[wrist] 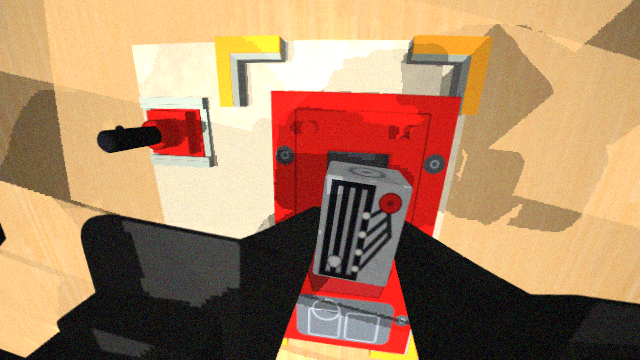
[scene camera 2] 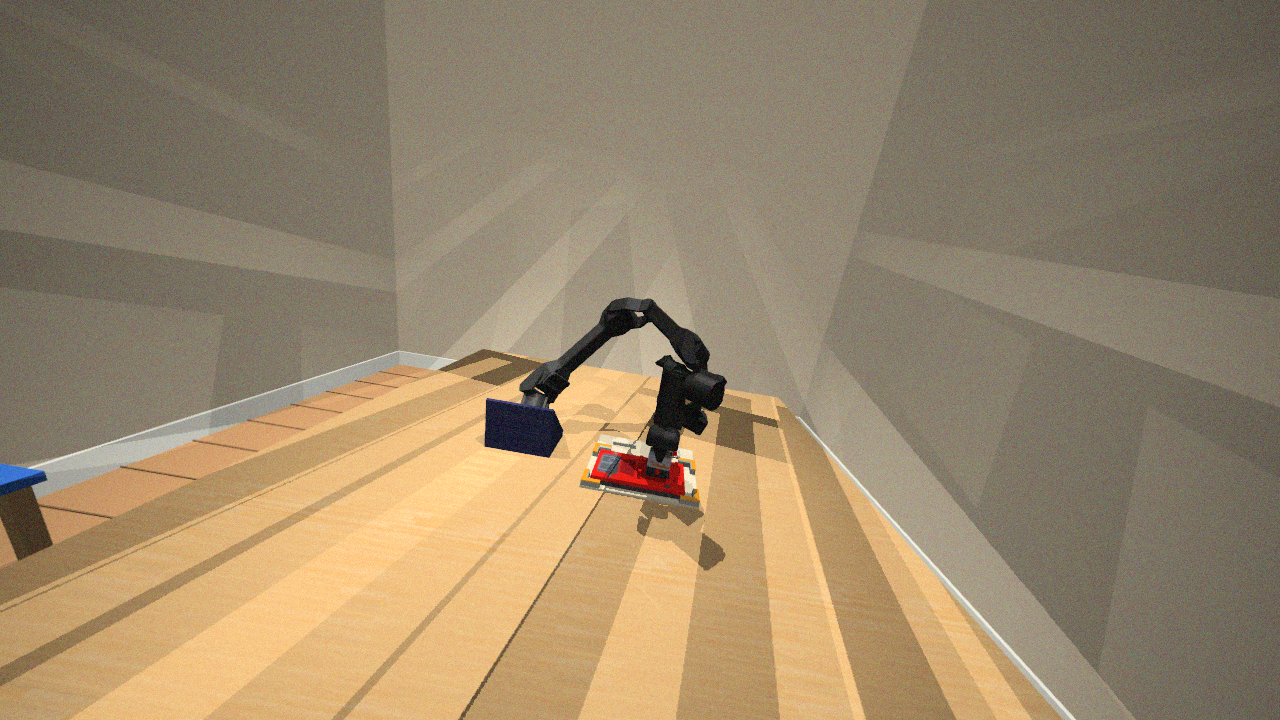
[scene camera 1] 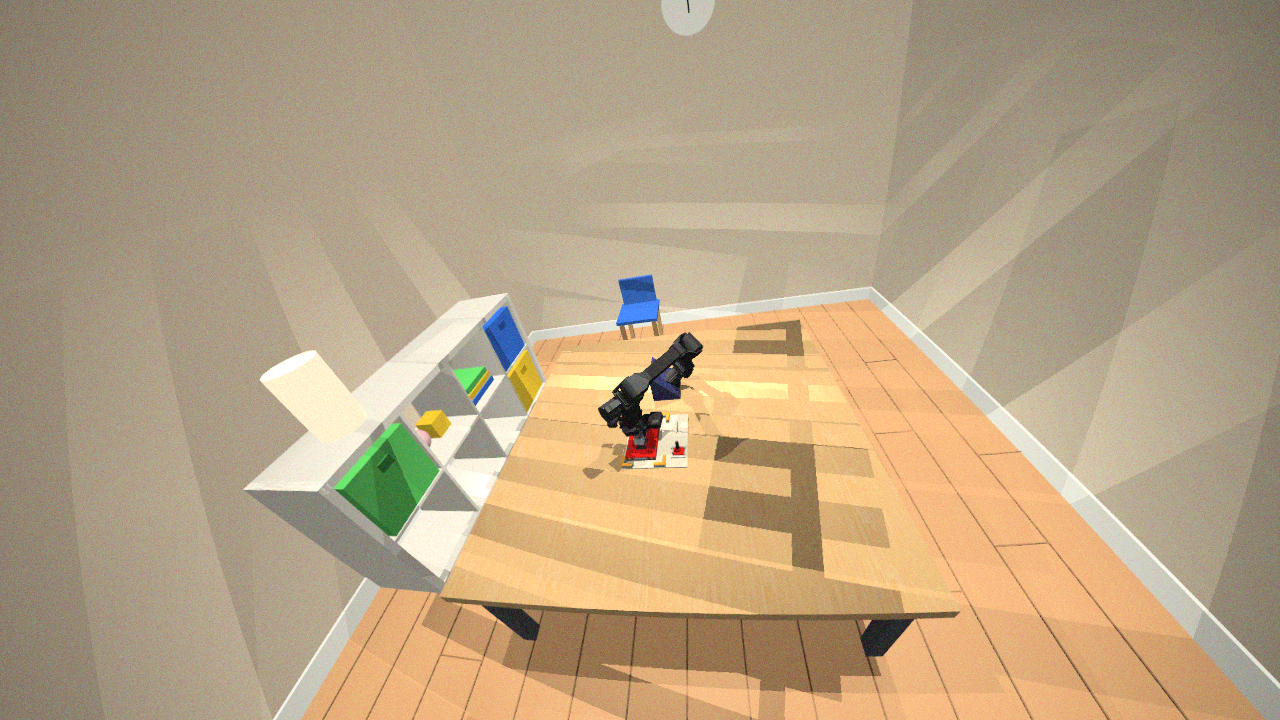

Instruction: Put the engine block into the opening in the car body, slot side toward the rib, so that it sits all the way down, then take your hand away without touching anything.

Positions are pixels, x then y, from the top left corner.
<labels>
my gripper: wrist; scene camera 2 660, 457; scene camera 1
car body: wrist 414, 134; scene camera 2; scene camera 1
same spot on car body: (scene camera 1: 648, 451) = (scene camera 2: 677, 465)
same spot on my gripper: (wrist: 155, 284) = (scene camera 1: 645, 426)
</labels>
